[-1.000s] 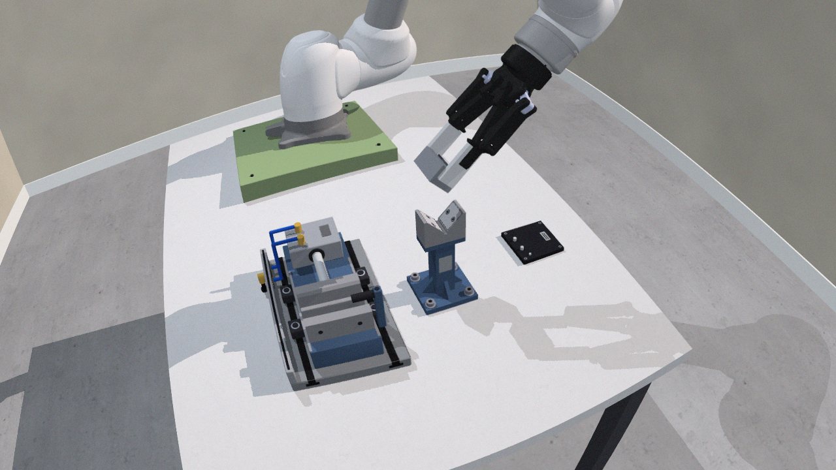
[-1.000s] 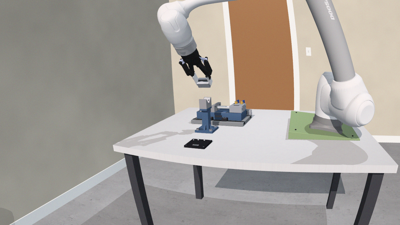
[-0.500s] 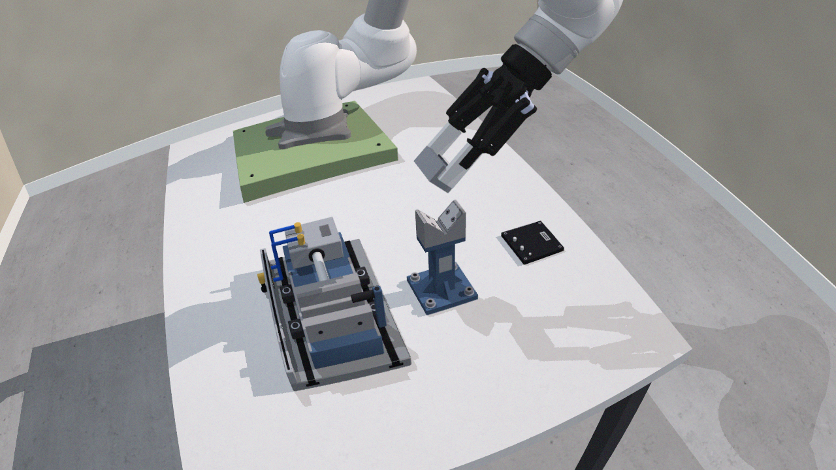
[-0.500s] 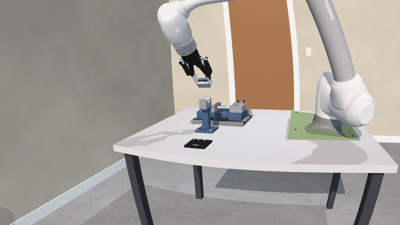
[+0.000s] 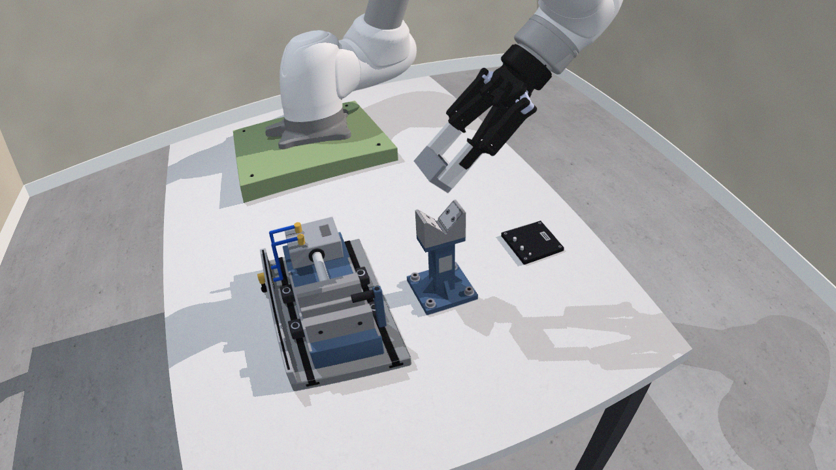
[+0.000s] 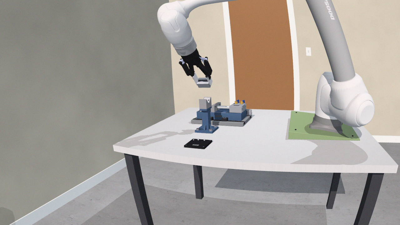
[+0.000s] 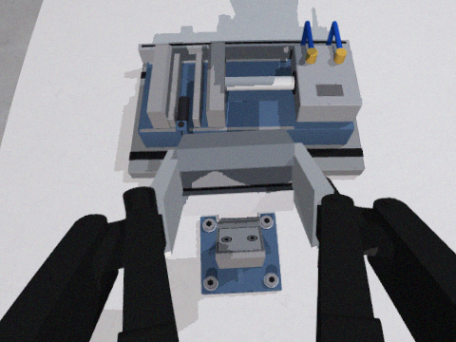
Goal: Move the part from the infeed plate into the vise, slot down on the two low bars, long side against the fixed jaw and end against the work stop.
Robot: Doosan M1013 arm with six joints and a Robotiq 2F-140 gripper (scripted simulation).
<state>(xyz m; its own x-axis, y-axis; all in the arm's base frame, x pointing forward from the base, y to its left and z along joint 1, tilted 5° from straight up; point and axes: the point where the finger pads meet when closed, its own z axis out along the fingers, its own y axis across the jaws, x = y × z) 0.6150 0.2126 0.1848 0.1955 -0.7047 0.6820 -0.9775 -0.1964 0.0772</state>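
Right now my hand is 200 mm above the blue v-block stand and 10 mm to the left of it. Also, from my hand: part (10 mm to the right, 10 mm below); then blue work stop post (200 mm below, 120 mm to the right, 80 mm ahead); then work stop (160 mm below, 150 mm to the right, 80 mm ahead).
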